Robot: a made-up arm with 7 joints. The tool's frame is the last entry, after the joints. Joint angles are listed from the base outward.
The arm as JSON. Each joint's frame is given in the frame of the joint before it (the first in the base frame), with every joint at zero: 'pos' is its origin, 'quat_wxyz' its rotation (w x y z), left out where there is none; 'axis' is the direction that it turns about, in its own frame. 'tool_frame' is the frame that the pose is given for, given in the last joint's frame.
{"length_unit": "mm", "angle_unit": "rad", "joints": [
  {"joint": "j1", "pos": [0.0, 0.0, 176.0], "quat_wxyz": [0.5, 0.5, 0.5, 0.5], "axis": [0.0, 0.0, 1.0]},
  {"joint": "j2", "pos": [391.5, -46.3, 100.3], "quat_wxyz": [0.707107, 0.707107, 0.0, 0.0], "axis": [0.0, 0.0, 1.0]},
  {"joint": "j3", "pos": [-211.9, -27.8, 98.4], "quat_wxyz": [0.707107, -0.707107, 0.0, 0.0], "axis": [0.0, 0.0, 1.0]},
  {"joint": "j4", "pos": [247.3, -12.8, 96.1], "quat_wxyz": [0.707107, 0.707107, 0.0, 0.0], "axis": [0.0, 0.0, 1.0]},
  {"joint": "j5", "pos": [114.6, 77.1, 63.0], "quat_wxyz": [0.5, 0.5, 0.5, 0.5], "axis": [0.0, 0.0, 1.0]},
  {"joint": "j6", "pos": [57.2, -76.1, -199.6], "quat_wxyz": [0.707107, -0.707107, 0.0, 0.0], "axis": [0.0, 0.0, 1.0]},
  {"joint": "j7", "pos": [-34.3, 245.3, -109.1], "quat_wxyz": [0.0, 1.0, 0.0, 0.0], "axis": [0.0, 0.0, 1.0]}
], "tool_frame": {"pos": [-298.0, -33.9, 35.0]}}
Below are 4 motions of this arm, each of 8 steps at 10 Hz.
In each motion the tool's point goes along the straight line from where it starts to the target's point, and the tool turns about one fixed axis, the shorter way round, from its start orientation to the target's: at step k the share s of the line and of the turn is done. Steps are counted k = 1, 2, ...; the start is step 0. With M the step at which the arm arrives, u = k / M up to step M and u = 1 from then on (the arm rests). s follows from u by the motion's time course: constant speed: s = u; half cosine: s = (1 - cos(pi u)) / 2; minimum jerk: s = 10 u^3 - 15 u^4 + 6 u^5.
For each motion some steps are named. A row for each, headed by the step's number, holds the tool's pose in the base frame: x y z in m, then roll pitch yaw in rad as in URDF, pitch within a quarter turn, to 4 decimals.
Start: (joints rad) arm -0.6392 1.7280 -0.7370 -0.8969 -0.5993 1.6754 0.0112
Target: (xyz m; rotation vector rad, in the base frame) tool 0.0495 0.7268 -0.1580 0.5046 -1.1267 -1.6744
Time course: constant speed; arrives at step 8
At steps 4, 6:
4: 0.0864 0.5346 -0.3175 0.8208 -0.4574 -2.3770
6: 0.0680 0.6307 -0.2377 0.9318 -0.3091 -2.1880

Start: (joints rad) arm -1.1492 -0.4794 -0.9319 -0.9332 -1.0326 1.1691 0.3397
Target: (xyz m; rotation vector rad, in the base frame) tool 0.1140 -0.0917 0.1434 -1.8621 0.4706 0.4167
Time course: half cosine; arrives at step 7
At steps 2, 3, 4, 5, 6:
2: 0.1565 -0.3015 0.1179 -1.0636 0.5430 0.7514
3: 0.1460 -0.2497 0.1242 -1.2770 0.6012 0.5379
4: 0.1343 -0.1922 0.1312 -1.5316 0.6177 0.2832
5: 0.1239 -0.1403 0.1375 -1.7576 0.5872 0.0572
6: 0.1166 -0.1045 0.1418 -1.9029 0.5427 -0.0882

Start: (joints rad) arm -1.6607 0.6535 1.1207 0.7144 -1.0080 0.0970 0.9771
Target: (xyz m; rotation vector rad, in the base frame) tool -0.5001 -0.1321 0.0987 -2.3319 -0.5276 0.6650
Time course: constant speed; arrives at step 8
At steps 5, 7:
5: -0.4457 -0.1911 -0.0700 -2.1436 -0.0520 0.7836
7: -0.4820 -0.1518 0.0425 -2.2669 0.2047 0.6603

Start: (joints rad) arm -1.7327 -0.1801 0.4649 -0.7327 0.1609 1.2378 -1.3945
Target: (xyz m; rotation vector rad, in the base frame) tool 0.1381 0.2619 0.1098 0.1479 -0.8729 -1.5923
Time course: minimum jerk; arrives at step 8
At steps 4, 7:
4: 0.1938 0.1644 -0.1154 0.5682 -0.8695 -2.0425
7: 0.1399 0.2588 0.1026 0.7005 -0.4001 -1.8401

